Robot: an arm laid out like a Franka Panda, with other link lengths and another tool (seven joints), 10 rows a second.
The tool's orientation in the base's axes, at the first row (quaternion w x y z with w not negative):
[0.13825 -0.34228 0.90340 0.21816]
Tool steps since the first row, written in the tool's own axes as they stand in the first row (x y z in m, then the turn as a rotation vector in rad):
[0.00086 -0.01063 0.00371 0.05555 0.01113 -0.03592]
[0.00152 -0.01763 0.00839 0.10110 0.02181 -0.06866]
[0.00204 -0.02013 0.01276 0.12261 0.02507 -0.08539]
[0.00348 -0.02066 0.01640 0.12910 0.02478 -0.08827]
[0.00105 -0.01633 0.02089 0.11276 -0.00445 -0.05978]
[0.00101 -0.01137 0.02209 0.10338 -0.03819 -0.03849]
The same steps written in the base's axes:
[0.00696 -0.00579 -0.00674 -0.05157 -0.04110 0.01229]
[0.01170 -0.00857 -0.01316 -0.09525 -0.07536 0.02568]
[0.01346 -0.00840 -0.01790 -0.11479 -0.09336 0.03257]
[0.01314 -0.00778 -0.02179 -0.11960 -0.09859 0.03239]
[0.01242 -0.00132 -0.02341 -0.08501 -0.09514 0.00546]
[0.00920 0.00261 -0.02295 -0.05315 -0.10212 -0.01935]

